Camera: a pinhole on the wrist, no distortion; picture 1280 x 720 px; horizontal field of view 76.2 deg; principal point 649.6 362.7 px. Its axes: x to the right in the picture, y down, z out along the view. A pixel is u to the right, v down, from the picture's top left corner.
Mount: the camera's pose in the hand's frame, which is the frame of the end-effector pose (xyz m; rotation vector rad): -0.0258 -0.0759 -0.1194 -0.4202 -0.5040 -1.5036
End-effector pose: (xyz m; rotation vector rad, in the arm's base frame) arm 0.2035 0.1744 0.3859 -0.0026 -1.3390 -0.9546
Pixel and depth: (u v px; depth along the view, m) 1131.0 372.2 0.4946
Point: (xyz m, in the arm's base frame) -0.1855 0.4054 0.4566
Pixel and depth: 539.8 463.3 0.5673
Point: 0.1272 0.5206 0.6404
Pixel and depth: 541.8 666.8 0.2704
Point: 0.1889 0.2539 0.5146
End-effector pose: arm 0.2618 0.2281 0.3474 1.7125 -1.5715 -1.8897
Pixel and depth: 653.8 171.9 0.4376
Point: 0.0409 0.3990 0.5181
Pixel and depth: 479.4 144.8 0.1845
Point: 0.2540 0.2671 0.4425
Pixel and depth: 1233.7 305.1 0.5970
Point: -0.1394 0.6932 0.2172
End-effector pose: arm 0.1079 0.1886 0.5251 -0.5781 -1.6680 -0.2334
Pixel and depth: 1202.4 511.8 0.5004
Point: -0.3552 0.3607 0.4830
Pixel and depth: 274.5 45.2 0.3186
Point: 0.1804 0.3620 0.3154
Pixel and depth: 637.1 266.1 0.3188
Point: 0.0448 0.3236 0.4026
